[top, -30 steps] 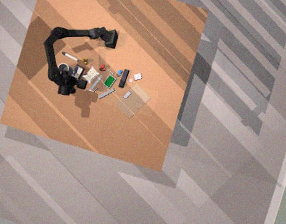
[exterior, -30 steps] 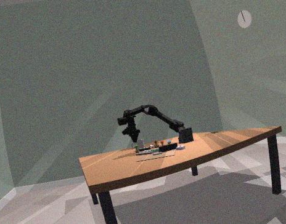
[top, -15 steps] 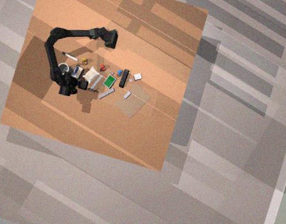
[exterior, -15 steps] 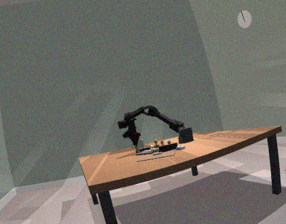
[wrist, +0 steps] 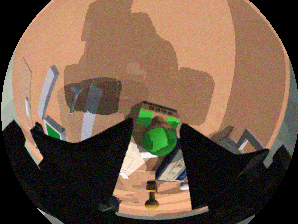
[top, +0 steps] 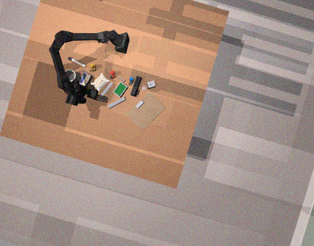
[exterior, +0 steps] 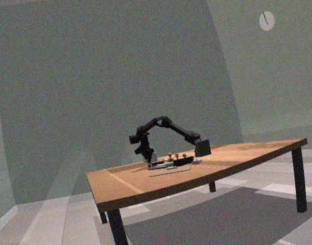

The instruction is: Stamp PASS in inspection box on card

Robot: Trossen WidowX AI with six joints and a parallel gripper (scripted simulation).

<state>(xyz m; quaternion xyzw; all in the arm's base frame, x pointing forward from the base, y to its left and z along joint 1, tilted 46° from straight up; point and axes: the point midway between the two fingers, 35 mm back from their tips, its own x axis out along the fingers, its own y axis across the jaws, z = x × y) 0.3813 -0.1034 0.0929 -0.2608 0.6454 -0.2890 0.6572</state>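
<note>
Now: gripper tip 80 mm past the green ink pad, 200 mm to the right of it and 30 mm above it. Round my gripper tip: white card: 90 mm behind, 50 mm to the left, 30 mm below; then red-knobbed stamp: 170 mm behind, 130 mm to the left, 10 mm below; then mug: 60 mm behind, 130 mm to the right.
</note>
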